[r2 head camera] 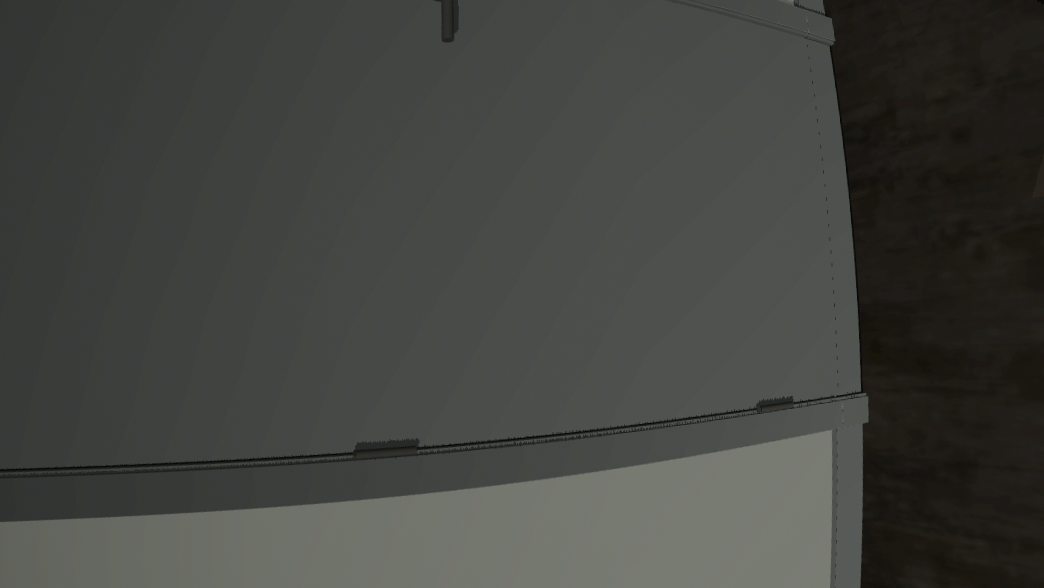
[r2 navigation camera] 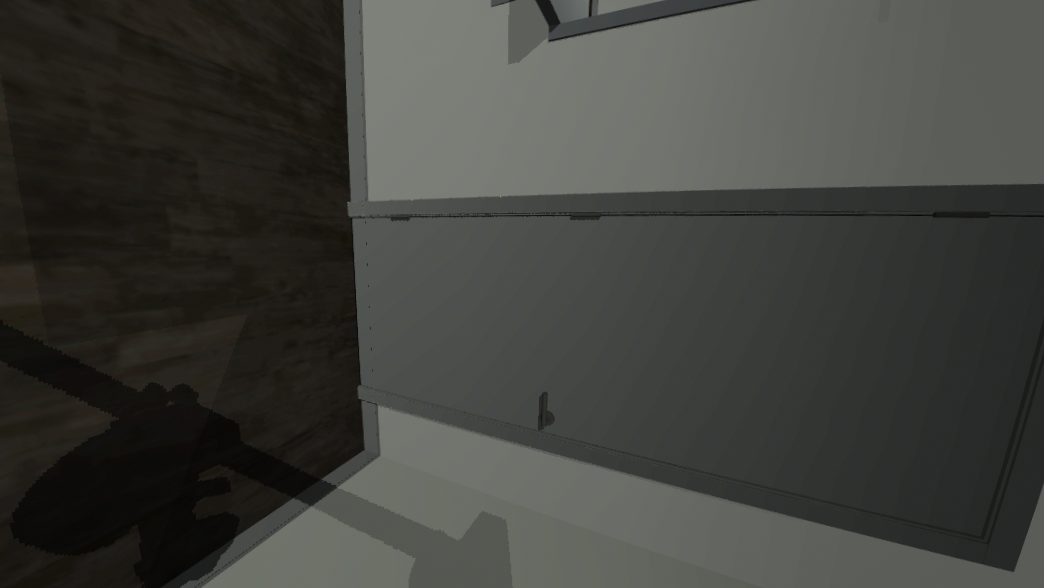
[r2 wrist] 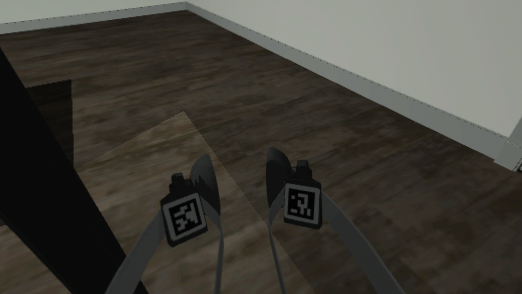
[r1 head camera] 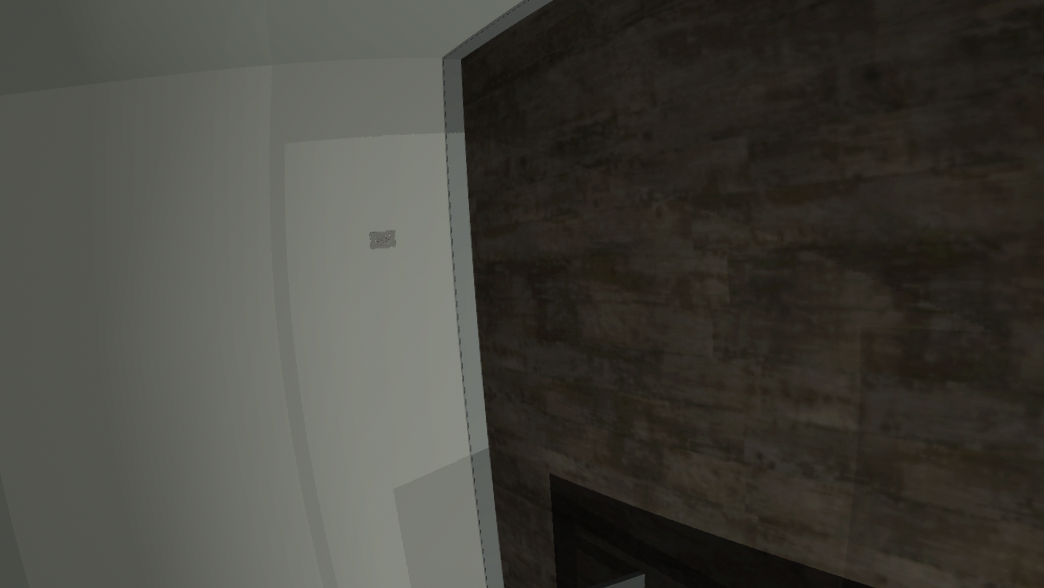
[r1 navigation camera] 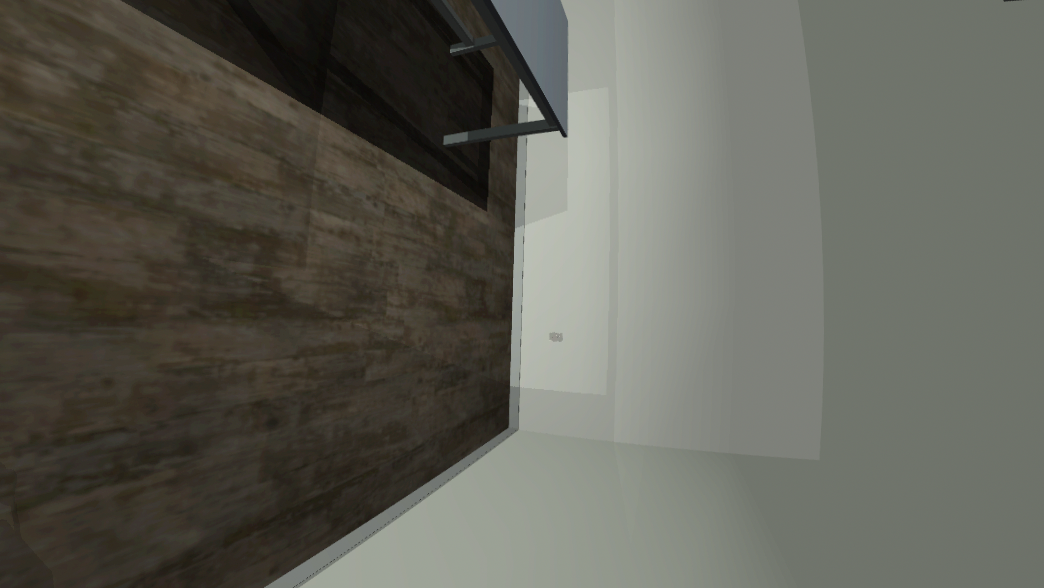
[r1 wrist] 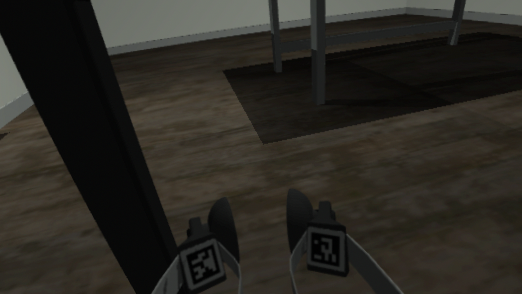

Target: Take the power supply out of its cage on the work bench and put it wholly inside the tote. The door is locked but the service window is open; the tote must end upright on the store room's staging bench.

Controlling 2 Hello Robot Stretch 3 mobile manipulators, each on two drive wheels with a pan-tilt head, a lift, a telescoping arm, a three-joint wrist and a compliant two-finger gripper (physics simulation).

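The r1 gripper (r1 wrist: pixel 258 207) is open over the wood floor, with no object between its fingers. The r2 gripper (r2 wrist: pixel 241 167) is also open over the floor, with no object between its fingers. A closed grey door (r2 head camera: pixel 452 241) (r2 navigation camera: pixel 657 328) with a lever handle fills much of the r2 head and navigation views. The lower edge of the service window's frame (r2 navigation camera: pixel 642 18) shows at the top of the r2 navigation view. A bench (r1 navigation camera: pixel 529 54) with a grey-blue top stands by a wall in the r1 navigation view. The power supply, cage and tote do not show.
Bench legs (r1 wrist: pixel 318 60) stand in the r1 wrist view, beyond the gripper. A dark robot post (r1 wrist: pixel 90 125) (r2 wrist: pixel 45 200) crosses the left of each wrist view. A wall outlet (r1 head camera: pixel 382 239) (r1 navigation camera: pixel 555 336) shows beside the floor. A white wall (r2 wrist: pixel 425 50) is at right in the r2 wrist view.
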